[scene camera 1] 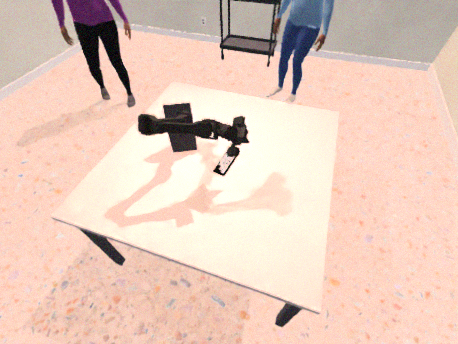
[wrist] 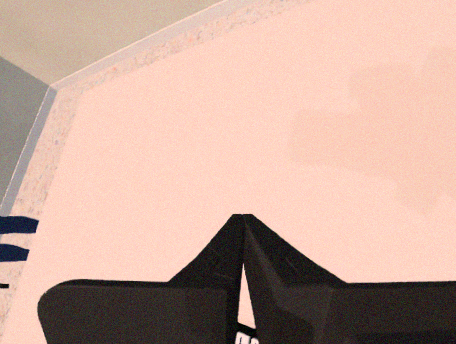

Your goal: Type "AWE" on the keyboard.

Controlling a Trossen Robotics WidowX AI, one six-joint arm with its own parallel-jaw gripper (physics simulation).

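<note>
A small keyboard with a black frame and pale keys lies slanted on the table, near its middle, in the scene view. A small corner of the keyboard shows at the bottom edge of the wrist view, through the gap between the fingers. My gripper is shut and empty, its fingertips together. In the scene view it points down and covers the far end of the keyboard. Whether the fingertips touch a key cannot be told, and the single letters are too small to read.
The white table carries the arm's dark base plate left of the keyboard. The arm's shadow falls across the table's front half. Two standing people and a black shelf cart are beyond the table.
</note>
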